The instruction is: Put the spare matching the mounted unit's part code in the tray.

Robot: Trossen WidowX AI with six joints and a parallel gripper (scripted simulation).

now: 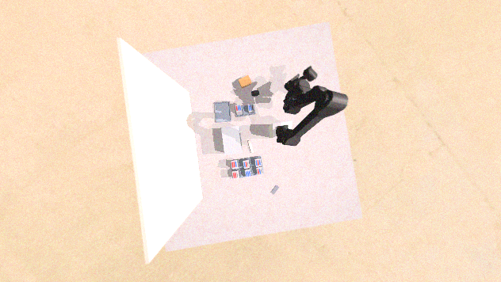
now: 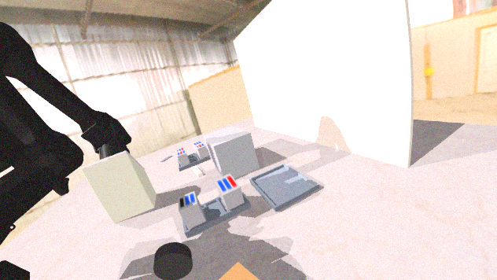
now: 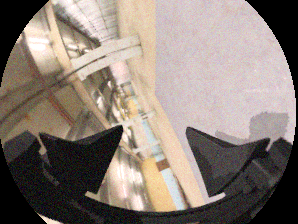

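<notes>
Now: gripper tip 47 cm short of the white spare cube, 47 cm to the right of it and 8 cm above it. From my gripper tip the other things lie so: big white block: 46 cm ahead, 33 cm to the left, 8 cm below; then dark cylinder: 28 cm ahead, 5 cm to the left, 11 cm below; then flat grey tray: 50 cm ahead, 13 cm to the left, 13 cm below.
</notes>
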